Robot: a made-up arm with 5 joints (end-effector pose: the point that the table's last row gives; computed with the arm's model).
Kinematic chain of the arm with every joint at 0, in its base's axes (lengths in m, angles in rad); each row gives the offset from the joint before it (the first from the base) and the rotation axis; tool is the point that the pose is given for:
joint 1: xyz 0 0 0.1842 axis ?
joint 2: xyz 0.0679 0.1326 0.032 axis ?
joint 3: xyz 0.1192 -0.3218 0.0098 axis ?
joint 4: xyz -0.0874 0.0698 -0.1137 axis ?
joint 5: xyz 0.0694 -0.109 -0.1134 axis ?
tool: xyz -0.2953 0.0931 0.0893
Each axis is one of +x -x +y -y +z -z.
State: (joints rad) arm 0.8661 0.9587 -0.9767 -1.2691 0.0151
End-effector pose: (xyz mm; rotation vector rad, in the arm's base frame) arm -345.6 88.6 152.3 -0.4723 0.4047 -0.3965
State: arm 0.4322 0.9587 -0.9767 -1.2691 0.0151
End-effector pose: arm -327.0 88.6 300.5 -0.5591 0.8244 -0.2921
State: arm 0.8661 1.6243 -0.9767 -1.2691 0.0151
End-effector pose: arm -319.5 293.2 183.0 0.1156 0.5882 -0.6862
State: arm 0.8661 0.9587 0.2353 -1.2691 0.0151
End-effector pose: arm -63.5 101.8 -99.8 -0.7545 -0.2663 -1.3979
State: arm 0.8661 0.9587 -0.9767 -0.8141 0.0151
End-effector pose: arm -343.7 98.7 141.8 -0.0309 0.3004 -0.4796
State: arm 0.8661 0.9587 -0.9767 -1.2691 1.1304
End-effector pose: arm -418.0 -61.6 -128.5 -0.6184 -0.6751 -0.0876
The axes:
joint 1: -y
joint 2: -z
joint 3: -y
joint 4: +x
joint 5: -y

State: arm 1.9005 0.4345 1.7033 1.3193 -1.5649
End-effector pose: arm -134.9 -341.1 202.3 -0.9155 -1.8472 0.5060
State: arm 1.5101 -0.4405 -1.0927 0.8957 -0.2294
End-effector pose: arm -242.1 -176.3 300.5 0.4173 -0.0954 0.3333
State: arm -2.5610 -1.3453 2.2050 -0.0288 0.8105
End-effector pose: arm -372.8 650.0 -103.2 0.4472 -0.3745 -1.2542
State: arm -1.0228 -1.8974 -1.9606 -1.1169 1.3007
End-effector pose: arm 603.8 271.5 -208.0 -0.8828 -0.5472 -2.8415
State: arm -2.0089 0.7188 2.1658 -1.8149 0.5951
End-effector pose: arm -182.6 -424.3 241.7 -2.3461 -0.7343 0.8583
